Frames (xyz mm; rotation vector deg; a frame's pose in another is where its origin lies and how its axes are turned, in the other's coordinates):
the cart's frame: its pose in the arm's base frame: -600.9 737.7 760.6 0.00 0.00 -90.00
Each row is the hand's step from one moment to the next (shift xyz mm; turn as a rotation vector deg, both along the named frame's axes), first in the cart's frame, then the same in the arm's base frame.
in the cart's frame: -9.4 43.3 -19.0 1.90 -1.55 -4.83
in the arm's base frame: 43.3 9.4 -19.0 -1.55 -1.90 -4.83
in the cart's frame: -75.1 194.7 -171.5 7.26 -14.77 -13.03
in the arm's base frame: 194.7 75.1 -171.5 -14.77 -7.26 -13.03
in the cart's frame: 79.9 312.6 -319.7 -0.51 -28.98 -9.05
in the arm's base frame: 312.6 -79.9 -319.7 -28.98 0.51 -9.05
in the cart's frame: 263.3 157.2 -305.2 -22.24 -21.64 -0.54
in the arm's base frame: 157.2 -263.3 -305.2 -21.64 22.24 -0.54
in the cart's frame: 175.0 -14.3 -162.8 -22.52 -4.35 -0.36
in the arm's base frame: -14.3 -175.0 -162.8 -4.35 22.52 -0.36
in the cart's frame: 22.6 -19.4 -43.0 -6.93 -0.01 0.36
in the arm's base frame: -19.4 -22.6 -43.0 -0.01 6.93 0.36
